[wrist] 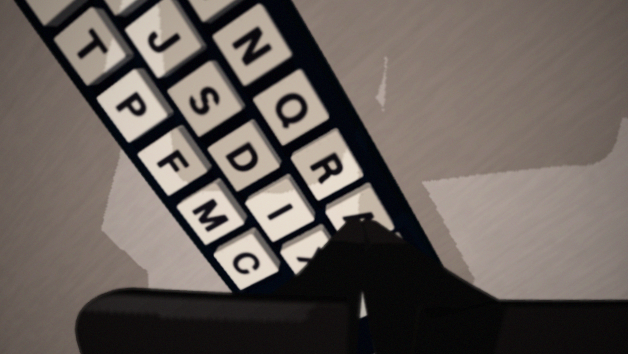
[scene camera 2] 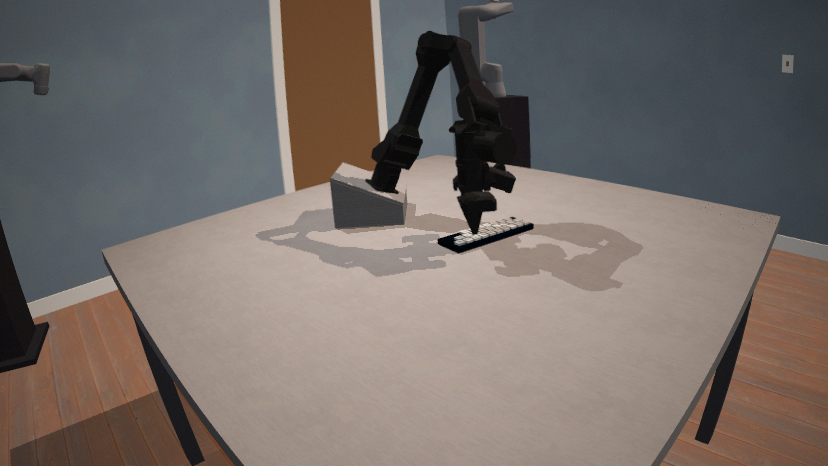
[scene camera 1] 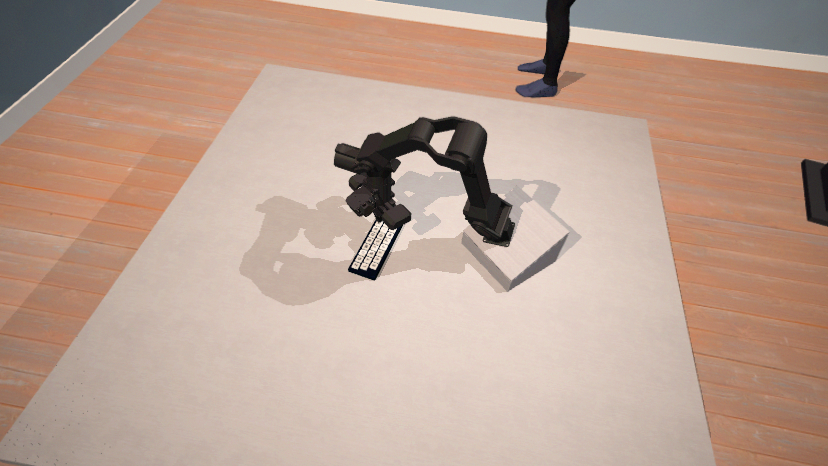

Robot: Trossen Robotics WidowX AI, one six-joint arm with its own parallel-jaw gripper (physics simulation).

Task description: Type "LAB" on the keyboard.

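Places are measured from the arm's base along level axes (x back, y left, z down), in metres.
Pixels of known places: gripper, fingertip midpoint: (wrist: 360, 234) (scene camera 2: 474, 233) (scene camera 1: 379, 221); arm's base, origin of the base link: (scene camera 2: 381, 187) (scene camera 1: 499, 232).
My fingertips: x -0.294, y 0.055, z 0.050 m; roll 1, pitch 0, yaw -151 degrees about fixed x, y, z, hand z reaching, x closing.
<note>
For each thing: its top centre in the pictures, then the offset to it from my fingertips. Level surfaces: height alone.
- dark keyboard, middle of its top: (wrist: 214, 115) (scene camera 2: 487, 228) (scene camera 1: 378, 239) dx +0.022, dy +0.050, dz +0.007 m
- R key, middle of its top: (wrist: 327, 167) dx +0.000, dy +0.021, dz +0.007 m
- I key, middle of its top: (wrist: 279, 211) dx +0.020, dy +0.015, dz +0.007 m
- C key, middle of its top: (wrist: 245, 263) dx +0.040, dy +0.004, dz +0.007 m
- table, its level: dz +0.024 m
The dark keyboard (scene camera 1: 373, 251) (scene camera 2: 502, 232) (wrist: 242, 156) with white keys lies flat on the table. My gripper (scene camera 1: 379, 221) (scene camera 2: 475, 232) (wrist: 360, 234) is shut and empty, pointing down over one end of the keyboard. In the wrist view its tips overlap the A key (wrist: 345, 210), beside the R key (wrist: 327, 165), and hide most of its letter. The I key (wrist: 280, 209) and the C key (wrist: 246, 262) lie to the left. The tips are at or very close to the key tops; I cannot tell if they touch. The L and B keys cannot be read in the wrist view.
My arm's base stands on a sloped grey block (scene camera 1: 535, 240) (scene camera 2: 367, 202) on the table (scene camera 1: 376, 370) (scene camera 2: 405, 347). A person's legs (scene camera 1: 557, 40) show beyond the table. Another arm (scene camera 2: 472, 40) stands on a dark pedestal (scene camera 2: 517, 133) behind the table.
</note>
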